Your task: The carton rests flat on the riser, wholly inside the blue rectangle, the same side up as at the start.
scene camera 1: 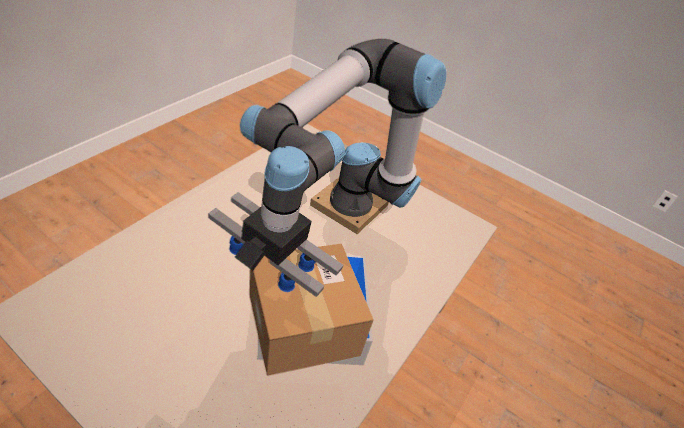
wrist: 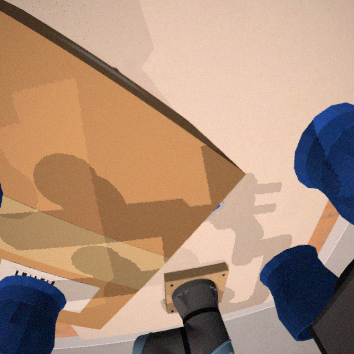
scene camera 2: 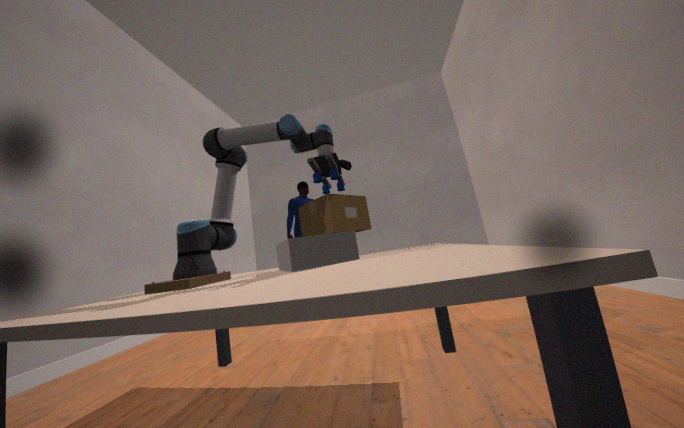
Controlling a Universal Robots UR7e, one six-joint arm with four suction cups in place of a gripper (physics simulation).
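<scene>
The brown carton (scene camera 1: 290, 312) (scene camera 2: 348, 224) (wrist: 135, 165) sits on the grey riser (scene camera 1: 359, 353) (scene camera 2: 318, 252), turned against it and overhanging its edge in scene camera 2. Its taped top, with a white barcode label (scene camera 1: 336, 275) (wrist: 80, 299), faces up. Part of the blue rectangle (scene camera 1: 358, 270) shows at the carton's right in scene camera 1; a tiny blue sliver (wrist: 218, 206) shows in the wrist view. My gripper (scene camera 1: 270, 263) (scene camera 2: 329, 181) is open, its suction off, with its cups just above the carton. Two cups are over the top; one hangs past the left edge. The rectangle's covered edges are hidden.
The arm's base stands on a wooden plate (scene camera 1: 322, 204) (scene camera 2: 166, 288) (wrist: 196, 272) behind the riser, on the pale table (scene camera 1: 151, 302) (scene camera 2: 428, 275). A person in blue (scene camera 2: 294, 214) stands behind the carton in scene camera 2. Walls surround the room.
</scene>
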